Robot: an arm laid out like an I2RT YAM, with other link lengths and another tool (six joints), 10 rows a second.
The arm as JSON. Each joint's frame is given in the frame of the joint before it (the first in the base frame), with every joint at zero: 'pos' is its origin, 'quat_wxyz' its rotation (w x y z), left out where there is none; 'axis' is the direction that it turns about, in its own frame. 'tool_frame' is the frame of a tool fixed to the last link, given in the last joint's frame.
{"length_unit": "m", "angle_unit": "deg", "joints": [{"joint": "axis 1", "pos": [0.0, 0.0, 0.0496], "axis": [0.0, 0.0, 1.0]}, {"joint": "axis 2", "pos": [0.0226, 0.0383, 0.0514], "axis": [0.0, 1.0, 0.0]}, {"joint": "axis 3", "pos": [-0.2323, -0.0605, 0.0], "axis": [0.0, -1.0, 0.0]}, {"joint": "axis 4", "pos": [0.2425, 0.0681, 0.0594], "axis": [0.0, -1.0, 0.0]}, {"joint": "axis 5", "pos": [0.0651, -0.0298, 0.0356], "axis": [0.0, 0.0, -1.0]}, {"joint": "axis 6", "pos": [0.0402, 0.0, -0.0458], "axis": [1.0, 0.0, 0.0]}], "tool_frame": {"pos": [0.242, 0.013, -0.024], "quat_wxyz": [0.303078, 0.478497, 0.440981, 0.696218]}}
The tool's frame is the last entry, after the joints.
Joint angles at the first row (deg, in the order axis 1, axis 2, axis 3, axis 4, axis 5, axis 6):
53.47, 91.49, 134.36, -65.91, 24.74, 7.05
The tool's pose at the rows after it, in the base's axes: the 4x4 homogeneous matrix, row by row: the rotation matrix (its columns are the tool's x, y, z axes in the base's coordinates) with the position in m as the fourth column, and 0 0 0 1 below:
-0.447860 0.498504 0.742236 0.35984; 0.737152 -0.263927 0.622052 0.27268; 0.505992 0.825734 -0.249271 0.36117; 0 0 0 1
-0.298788 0.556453 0.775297 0.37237; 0.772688 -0.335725 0.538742 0.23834; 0.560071 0.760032 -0.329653 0.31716; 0 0 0 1
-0.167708 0.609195 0.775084 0.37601; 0.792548 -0.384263 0.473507 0.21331; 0.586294 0.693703 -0.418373 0.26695; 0 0 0 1
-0.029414 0.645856 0.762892 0.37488; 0.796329 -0.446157 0.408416 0.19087; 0.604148 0.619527 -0.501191 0.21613; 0 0 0 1
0.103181 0.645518 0.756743 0.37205; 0.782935 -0.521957 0.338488 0.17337; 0.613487 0.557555 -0.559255 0.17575; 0 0 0 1
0.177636 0.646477 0.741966 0.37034; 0.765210 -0.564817 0.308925 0.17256; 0.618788 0.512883 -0.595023 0.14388; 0 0 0 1
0.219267 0.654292 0.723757 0.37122; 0.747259 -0.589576 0.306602 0.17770; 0.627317 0.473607 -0.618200 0.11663; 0 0 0 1
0.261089 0.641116 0.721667 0.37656; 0.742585 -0.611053 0.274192 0.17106; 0.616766 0.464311 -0.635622 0.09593; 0 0 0 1
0.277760 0.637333 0.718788 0.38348; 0.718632 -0.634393 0.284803 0.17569; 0.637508 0.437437 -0.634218 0.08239; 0 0 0 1
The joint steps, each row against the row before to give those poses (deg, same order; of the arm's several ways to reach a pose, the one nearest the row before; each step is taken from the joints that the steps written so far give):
-4.91, -1.12, -2.33, -3.05, 0.75, 5.06
-5.69, -2.03, -7.14, -1.28, -1.94, 5.54
-4.36, -2.11, -8.95, 0.37, -2.18, 3.95
-3.72, -1.44, -8.70, 0.86, -1.88, 4.32
-2.04, -0.35, -6.50, 0.83, -0.08, 5.47
-0.40, 0.63, -4.94, 2.19, -0.47, 3.79
-0.56, 0.93, -4.19, 3.20, -1.55, 1.94
-0.90, 1.22, -2.86, 2.43, 0.46, 1.31
-1.16, 0.91, -2.12, 3.24, -1.82, 0.69

